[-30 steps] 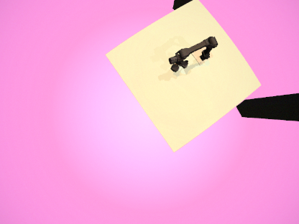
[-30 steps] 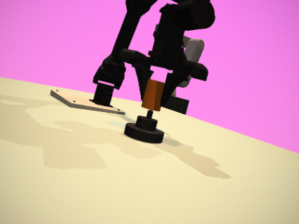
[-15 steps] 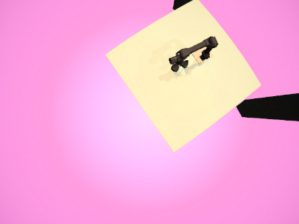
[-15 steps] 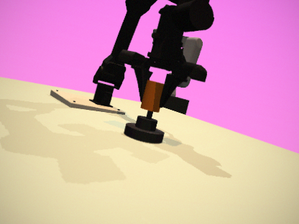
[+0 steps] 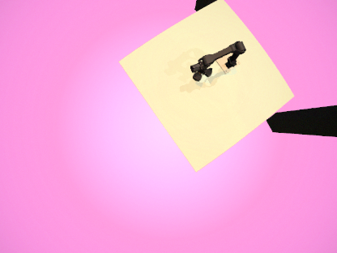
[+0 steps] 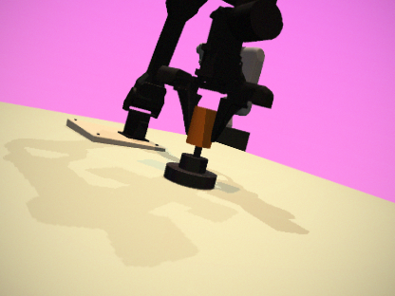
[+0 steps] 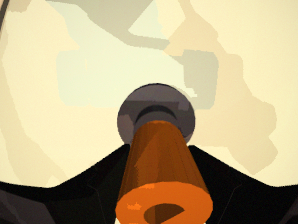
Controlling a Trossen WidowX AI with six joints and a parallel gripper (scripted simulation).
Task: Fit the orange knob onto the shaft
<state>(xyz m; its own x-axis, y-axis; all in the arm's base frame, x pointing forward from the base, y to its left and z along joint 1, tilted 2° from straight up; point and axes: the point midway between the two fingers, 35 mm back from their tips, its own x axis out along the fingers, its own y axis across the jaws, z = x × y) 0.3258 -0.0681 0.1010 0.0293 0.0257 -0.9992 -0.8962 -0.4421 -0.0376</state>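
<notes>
My gripper tip is 20 mm below the orange knob. The rest, counted from my gripper tip: dark pedestal 40 mm below.
</notes>
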